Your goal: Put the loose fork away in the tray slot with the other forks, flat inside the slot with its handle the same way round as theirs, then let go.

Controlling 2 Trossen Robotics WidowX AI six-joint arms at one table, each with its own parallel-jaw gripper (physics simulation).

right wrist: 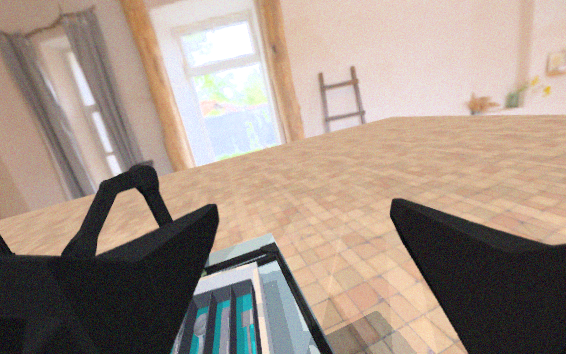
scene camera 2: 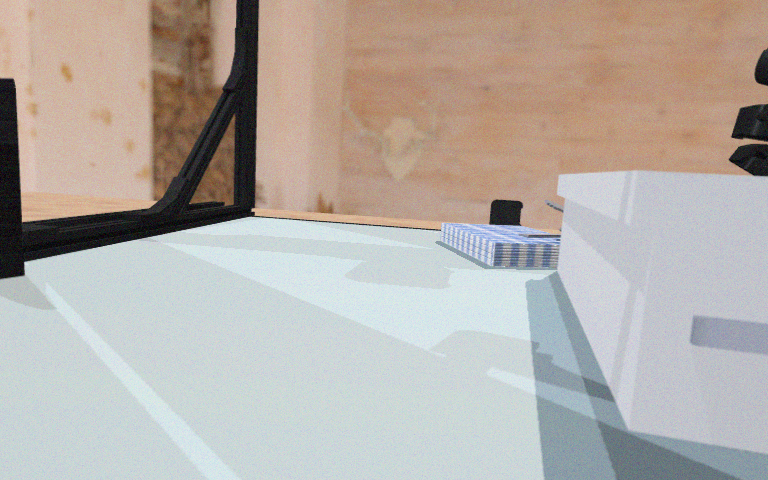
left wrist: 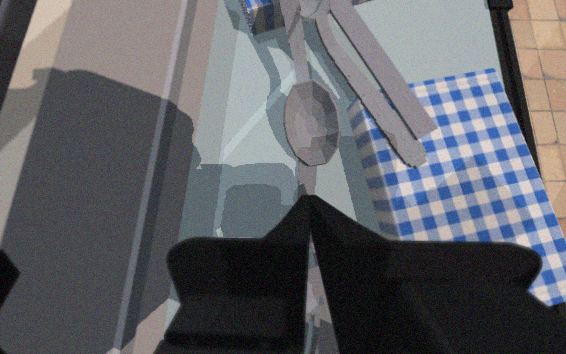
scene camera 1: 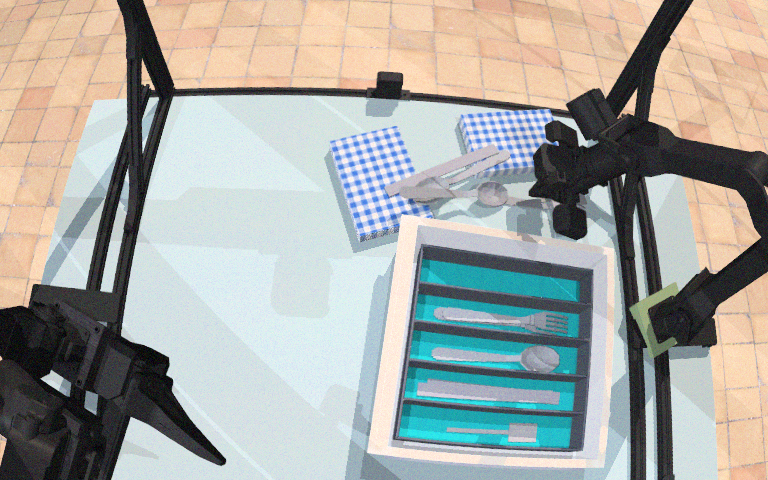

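Note:
The loose fork point(scene camera 1: 523, 202) point(left wrist: 307, 181) lies behind the tray, partly under a loose spoon's bowl point(scene camera 1: 492, 194) point(left wrist: 311, 122). Its tine end is mostly hidden by the left gripper. My left gripper point(scene camera 1: 533, 192) point(left wrist: 308, 201) is shut with nothing between its fingers, above the fork. It also shows at the right edge of scene camera 2 point(scene camera 2: 750, 141). The tray point(scene camera 1: 391, 339) point(right wrist: 262, 312) has a fork point(scene camera 1: 501, 320) flat in its second slot from the top, handle left, tines right. My right gripper point(scene camera 1: 218, 456) point(right wrist: 304, 209) is open and empty, left of the tray.
Two checked napkin stacks point(scene camera 1: 370, 175) point(scene camera 1: 504, 130) lie behind the tray. A loose knife point(scene camera 1: 441, 170) rests across them, beside other loose cutlery. The tray's other slots hold a spoon point(scene camera 1: 539, 358), knives point(scene camera 1: 487, 391) and a small utensil point(scene camera 1: 522, 432). Black frame posts stand at both sides.

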